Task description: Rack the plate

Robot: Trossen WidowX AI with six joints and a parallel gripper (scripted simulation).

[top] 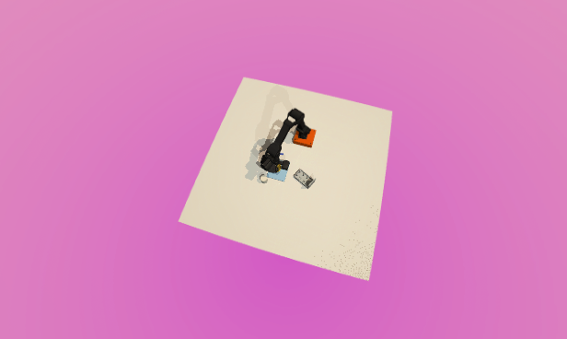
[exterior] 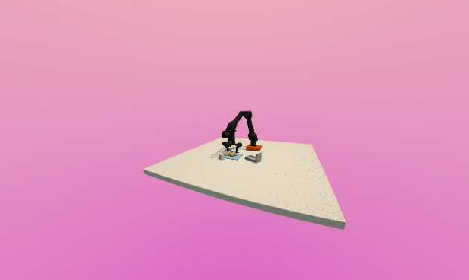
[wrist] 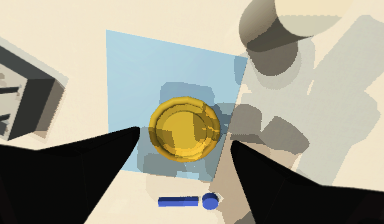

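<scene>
My gripper tip is now 2 cm above the yellow plate. Round my gripper tip: grey dish rack: 3 cm ahead, 21 cm to the left, 1 cm below; cream cup: 10 cm ahead, 6 cm to the right, 1 cm below; light blue mat: 2 cm to the left, 3 cm below.
</scene>
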